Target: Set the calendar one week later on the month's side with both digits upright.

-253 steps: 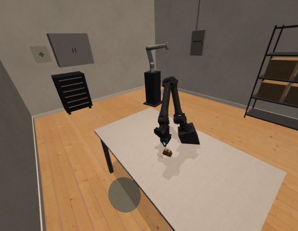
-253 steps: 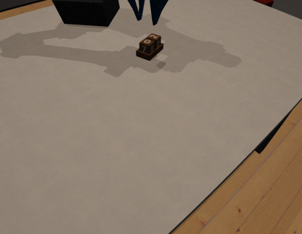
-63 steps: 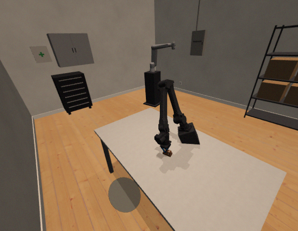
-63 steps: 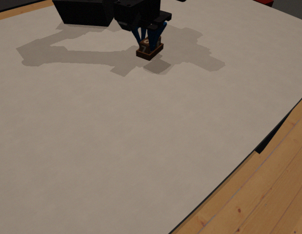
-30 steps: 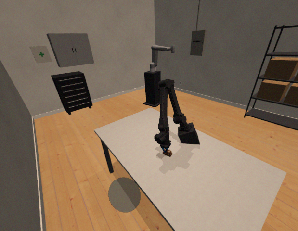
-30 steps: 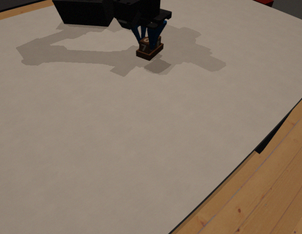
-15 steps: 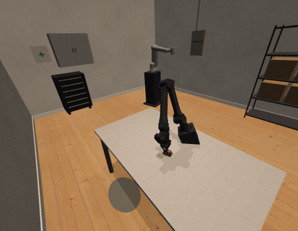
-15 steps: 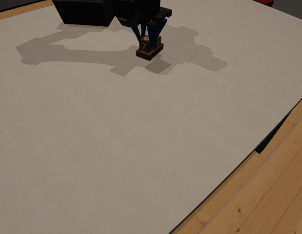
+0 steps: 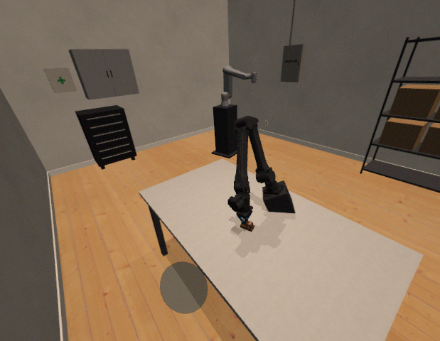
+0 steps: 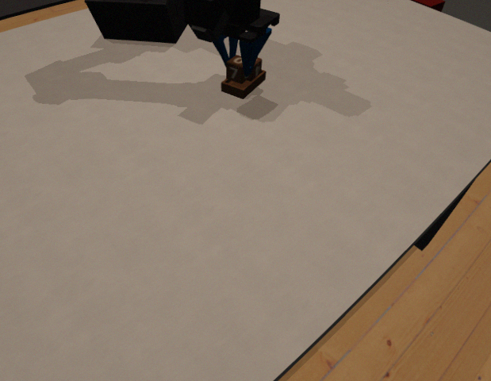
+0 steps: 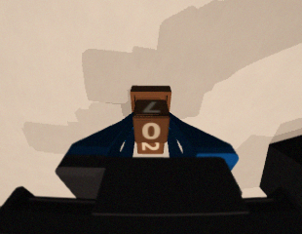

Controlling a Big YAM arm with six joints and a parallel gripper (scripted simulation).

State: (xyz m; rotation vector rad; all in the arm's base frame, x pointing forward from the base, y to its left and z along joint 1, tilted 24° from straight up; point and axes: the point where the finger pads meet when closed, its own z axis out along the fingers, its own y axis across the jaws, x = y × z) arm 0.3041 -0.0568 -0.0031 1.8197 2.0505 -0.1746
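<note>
My hand is 2 cm to the right of the small brown tray and 3 cm above it.
</note>
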